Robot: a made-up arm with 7 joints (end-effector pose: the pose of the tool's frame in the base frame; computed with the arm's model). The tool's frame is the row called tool. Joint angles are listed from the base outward.
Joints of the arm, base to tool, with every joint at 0 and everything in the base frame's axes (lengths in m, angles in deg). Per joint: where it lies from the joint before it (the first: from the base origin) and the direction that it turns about. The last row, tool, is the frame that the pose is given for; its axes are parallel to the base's.
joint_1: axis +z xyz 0 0 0.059
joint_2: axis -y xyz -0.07 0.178 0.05
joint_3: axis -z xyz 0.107 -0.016 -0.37
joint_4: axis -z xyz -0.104 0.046 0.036
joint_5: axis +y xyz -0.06 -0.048 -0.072
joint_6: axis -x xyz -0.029 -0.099 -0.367
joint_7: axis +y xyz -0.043 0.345 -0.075
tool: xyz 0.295 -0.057 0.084
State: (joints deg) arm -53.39 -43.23 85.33 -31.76 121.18 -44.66 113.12
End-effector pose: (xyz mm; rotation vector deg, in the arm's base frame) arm 615.2 451.8 -79.5 -110.24 -2.26 -21.71
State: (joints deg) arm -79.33 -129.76 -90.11 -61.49 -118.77 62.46 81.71
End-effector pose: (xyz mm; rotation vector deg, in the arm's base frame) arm 649.9 -25.6 337.5 151.92 4.96 -25.01
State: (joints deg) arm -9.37 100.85 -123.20 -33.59 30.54 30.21 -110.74
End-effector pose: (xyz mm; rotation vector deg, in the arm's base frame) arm 363.9 -370.3 689.9 36.88 7.34 -159.27
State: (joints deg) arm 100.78 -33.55 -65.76 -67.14 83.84 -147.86 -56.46
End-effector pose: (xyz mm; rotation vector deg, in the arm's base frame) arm -144.8 232.5 -670.2 -56.34 52.51 70.75
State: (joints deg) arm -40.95 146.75 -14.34 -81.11 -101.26 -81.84 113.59
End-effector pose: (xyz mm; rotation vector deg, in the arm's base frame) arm 492.2 -96.1 364.5 167.37 -49.90 -20.30
